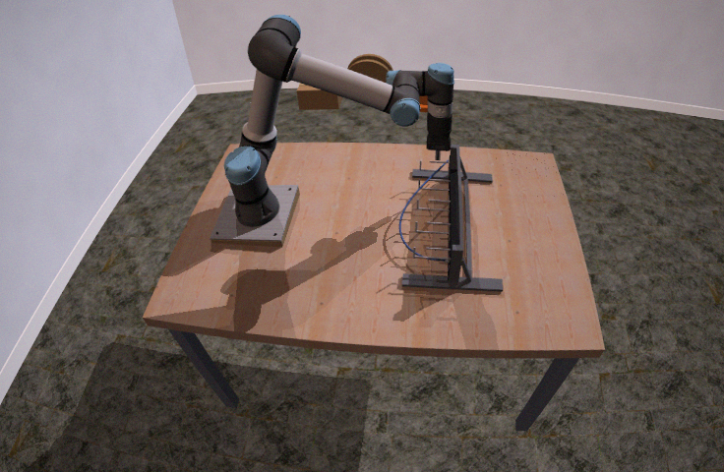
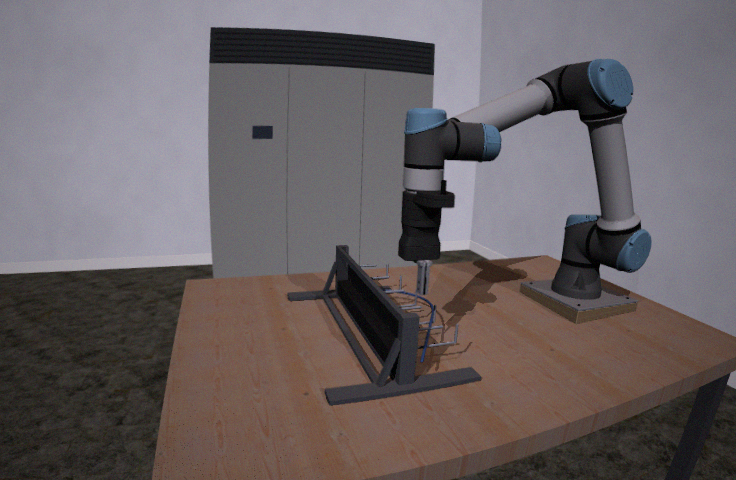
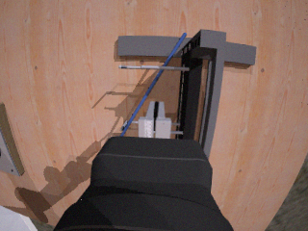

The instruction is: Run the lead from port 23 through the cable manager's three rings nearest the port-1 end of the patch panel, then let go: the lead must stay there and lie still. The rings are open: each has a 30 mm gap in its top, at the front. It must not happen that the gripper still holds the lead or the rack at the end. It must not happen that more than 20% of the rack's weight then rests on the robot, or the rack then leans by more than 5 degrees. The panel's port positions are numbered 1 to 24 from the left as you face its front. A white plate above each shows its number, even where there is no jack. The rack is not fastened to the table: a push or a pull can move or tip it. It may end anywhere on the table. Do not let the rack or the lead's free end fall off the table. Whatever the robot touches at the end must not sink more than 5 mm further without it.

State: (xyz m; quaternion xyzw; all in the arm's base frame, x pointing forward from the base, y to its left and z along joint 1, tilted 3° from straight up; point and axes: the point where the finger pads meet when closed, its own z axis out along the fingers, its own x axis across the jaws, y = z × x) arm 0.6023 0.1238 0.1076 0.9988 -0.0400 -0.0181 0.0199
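The dark rack is 15 cm to the right of my hand, 10 cm below it and 5 cm ahead of it.
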